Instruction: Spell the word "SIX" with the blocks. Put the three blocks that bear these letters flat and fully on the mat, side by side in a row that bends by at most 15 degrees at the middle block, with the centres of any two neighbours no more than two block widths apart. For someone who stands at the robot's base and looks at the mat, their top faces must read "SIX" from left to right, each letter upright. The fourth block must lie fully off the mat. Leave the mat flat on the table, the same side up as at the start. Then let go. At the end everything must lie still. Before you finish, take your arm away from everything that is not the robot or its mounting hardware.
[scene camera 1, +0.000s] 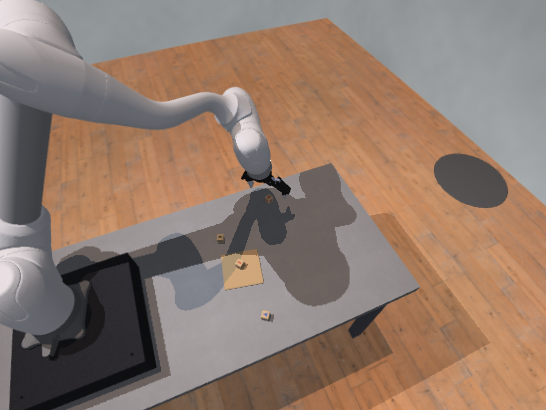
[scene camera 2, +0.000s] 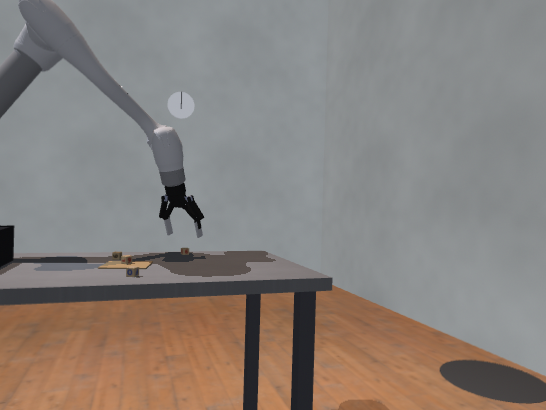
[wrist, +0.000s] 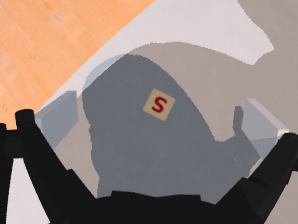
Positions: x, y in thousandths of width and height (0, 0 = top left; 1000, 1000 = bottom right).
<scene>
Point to a tan mat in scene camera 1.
459, 670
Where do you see the gripper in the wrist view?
At 539, 489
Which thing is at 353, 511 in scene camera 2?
The gripper.
</scene>
